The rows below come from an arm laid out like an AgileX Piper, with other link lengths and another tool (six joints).
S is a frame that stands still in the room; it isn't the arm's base.
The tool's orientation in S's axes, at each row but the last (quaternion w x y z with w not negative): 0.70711 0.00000 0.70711 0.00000; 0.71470 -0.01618 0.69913 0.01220; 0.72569 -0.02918 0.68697 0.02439; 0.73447 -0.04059 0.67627 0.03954; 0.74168 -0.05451 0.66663 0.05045; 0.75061 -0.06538 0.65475 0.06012
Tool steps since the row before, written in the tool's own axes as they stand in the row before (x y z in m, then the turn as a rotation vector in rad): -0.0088 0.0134 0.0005 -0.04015 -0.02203 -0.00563; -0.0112 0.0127 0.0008 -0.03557 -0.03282 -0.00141; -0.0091 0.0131 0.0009 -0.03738 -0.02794 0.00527; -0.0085 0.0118 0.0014 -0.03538 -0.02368 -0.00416; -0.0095 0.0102 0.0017 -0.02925 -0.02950 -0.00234; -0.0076 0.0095 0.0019 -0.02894 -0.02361 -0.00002
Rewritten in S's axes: 0.0005 0.0134 0.0088 -0.00563 -0.02203 0.04015; 0.0000 0.0128 0.0111 -0.00088 -0.03267 0.03573; -0.0006 0.0132 0.0090 0.00530 -0.02728 0.03786; -0.0006 0.0119 0.0085 -0.00435 -0.02411 0.03506; -0.0008 0.0103 0.0095 -0.00105 -0.02958 0.02924; -0.0008 0.0097 0.0076 0.00021 -0.02338 0.02913
